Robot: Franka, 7 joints.
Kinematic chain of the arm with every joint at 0, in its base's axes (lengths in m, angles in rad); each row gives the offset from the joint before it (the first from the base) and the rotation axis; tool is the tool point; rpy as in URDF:
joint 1: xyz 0 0 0.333 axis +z
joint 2: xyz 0 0 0 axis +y
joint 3: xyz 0 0 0.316 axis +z
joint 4: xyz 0.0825 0 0 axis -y
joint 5: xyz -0.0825 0 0.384 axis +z
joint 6: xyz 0 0 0 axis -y
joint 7: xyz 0.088 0 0 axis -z
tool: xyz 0 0 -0.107 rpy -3.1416 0 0
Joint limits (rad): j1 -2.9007..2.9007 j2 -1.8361..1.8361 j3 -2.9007..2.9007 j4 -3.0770..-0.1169 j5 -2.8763..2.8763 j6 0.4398..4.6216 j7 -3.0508..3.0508
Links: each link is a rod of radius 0.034 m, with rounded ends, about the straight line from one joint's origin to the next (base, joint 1, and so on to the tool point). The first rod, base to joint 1, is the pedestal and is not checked.
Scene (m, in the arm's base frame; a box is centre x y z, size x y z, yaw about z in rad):
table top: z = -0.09
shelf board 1: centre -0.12 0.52 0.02 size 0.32 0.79 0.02 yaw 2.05
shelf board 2: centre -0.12 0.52 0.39 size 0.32 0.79 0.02 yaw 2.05
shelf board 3: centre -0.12 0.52 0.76 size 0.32 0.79 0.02 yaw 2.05
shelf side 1: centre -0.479 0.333 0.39 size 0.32 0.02 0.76 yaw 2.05
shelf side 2: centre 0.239 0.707 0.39 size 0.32 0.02 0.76 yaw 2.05
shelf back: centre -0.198 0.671 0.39 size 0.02 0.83 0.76 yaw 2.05
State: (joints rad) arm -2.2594 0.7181 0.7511 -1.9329 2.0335 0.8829 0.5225
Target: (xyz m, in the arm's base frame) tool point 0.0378 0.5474 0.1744
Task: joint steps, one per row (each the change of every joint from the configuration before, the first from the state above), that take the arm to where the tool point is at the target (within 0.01 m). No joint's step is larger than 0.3 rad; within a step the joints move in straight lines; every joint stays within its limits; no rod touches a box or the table.
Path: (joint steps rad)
1: 0.2797 0.0834 0.0347 -0.0288 0.0056 0.0674 0.0000
2: 0.2797 0.0834 0.0346 -0.0288 0.0056 0.0675 0.0000
3: 0.2796 0.0834 0.0347 -0.0288 0.0056 0.0674 0.0000
4: 0.2797 0.0834 0.0347 -0.0288 0.0056 0.0674 0.0000
5: 0.2797 0.0835 0.0346 -0.0288 0.0057 0.0674 0.0000
6: 0.2797 0.0834 0.0347 -0.0288 0.0056 0.0675 0.0000
7: 0.2796 0.0834 0.0347 -0.0288 0.0056 0.0674 0.0000
8: 0.2797 0.0834 0.0346 -0.0287 0.0056 0.0674 0.0000
9: 0.2797 0.0834 0.0347 -0.0288 0.0056 0.0675 0.0000

